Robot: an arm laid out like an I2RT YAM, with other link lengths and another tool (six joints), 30 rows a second.
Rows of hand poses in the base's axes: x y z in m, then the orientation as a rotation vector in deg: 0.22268, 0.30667, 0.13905, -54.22, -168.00, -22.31; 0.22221, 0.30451, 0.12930, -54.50, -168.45, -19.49; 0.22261, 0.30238, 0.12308, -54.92, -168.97, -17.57; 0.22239, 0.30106, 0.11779, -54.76, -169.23, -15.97; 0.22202, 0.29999, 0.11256, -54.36, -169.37, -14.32; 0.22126, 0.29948, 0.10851, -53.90, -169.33, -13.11; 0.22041, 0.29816, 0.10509, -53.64, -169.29, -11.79; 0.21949, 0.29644, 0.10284, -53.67, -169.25, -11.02; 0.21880, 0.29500, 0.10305, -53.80, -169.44, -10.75; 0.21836, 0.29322, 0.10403, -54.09, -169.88, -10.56; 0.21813, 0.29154, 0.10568, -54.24, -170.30, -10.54; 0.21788, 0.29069, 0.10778, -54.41, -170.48, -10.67; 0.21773, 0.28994, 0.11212, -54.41, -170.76, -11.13; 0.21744, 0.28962, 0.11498, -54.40, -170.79, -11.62; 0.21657, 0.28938, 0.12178, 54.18, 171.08, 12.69; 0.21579, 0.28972, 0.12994, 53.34, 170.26, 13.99; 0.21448, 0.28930, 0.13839, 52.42, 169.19, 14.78; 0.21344, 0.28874, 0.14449, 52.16, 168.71, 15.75; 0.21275, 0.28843, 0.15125, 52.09, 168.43, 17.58; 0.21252, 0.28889, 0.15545, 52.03, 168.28, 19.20; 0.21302, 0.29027, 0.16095, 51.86, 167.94, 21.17
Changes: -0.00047, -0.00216, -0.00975, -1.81, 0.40, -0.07; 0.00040, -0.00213, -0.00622, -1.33, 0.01, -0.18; -0.00022, -0.00132, -0.00529, -1.00, 0.26, 0.16; -0.00037, -0.00107, -0.00523, -0.97, 0.42, 0.30; -0.00076, -0.00051, -0.00405, -0.65, 0.47, 0.30; -0.00085, -0.00132, -0.00342, -0.74, 0.44, 0.18; -0.00092, -0.00172, -0.00225, -0.45, 0.22, -0.01; -0.00069, -0.00144, 0.00021, -0.23, -0.14, -0.05; -0.00044, -0.00178, 0.00098, -0.28, -0.42, -0.12; -0.00023, -0.00168, 0.00165, -0.16, -0.41, -0.04; -0.00025, -0.00085, 0.00210, 0.00, -0.24, -0.08; -0.00015, -0.00075, 0.00434, 0.18, -0.37, 0.03; -0.00029, -0.00032, 0.00286, 0.28, -0.15, 0.01; -0.00087, -0.00024, 0.00680, 0.49, -0.67, 0.16; -0.00078, 0.00034, 0.00816, 0.55, -1.18, 0.29; -0.00131, -0.00042, 0.00845, 0.17, -1.37, 0.27; -0.00104, -0.00056, 0.00610, 0.49, -0.63, 0.04; -0.00069, -0.00031, 0.00676, 1.11, -0.46, 0.01; -0.00023, 0.00046, 0.00420, 1.01, -0.31, 0.03; 0.00050, 0.00138, 0.00550, 1.19, -0.53, 0.06
